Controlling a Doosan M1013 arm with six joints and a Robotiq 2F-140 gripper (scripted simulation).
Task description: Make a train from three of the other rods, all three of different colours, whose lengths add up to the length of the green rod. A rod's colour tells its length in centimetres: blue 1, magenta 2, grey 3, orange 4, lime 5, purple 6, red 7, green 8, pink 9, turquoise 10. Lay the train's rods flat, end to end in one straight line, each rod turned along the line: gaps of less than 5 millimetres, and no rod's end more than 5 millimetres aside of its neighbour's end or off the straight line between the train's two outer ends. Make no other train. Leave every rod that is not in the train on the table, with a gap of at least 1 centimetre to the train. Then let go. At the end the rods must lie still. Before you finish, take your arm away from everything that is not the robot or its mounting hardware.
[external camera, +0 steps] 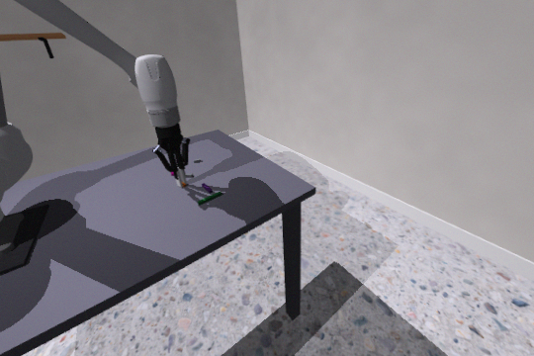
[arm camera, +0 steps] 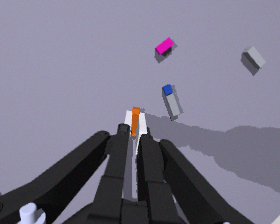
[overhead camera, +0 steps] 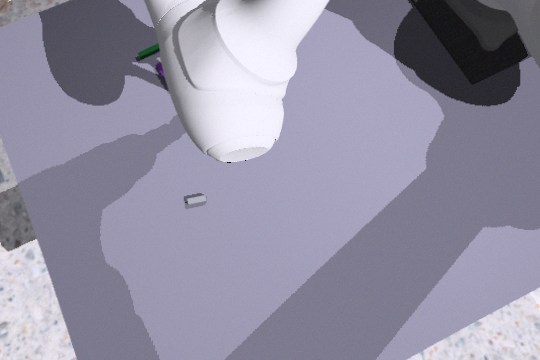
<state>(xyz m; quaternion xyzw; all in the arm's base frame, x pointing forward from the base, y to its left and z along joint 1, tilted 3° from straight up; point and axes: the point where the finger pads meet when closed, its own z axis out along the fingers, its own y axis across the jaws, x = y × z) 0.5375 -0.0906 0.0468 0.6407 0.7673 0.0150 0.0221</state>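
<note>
My hand is 60 mm to the right of the blue rod, 30 mm short of it and 30 mm above it. Round my hand: magenta rod (110 mm to the left, 30 mm below); orange rod (30 mm below); purple rod (90 mm to the right, 60 mm ahead, 30 mm below).
</note>
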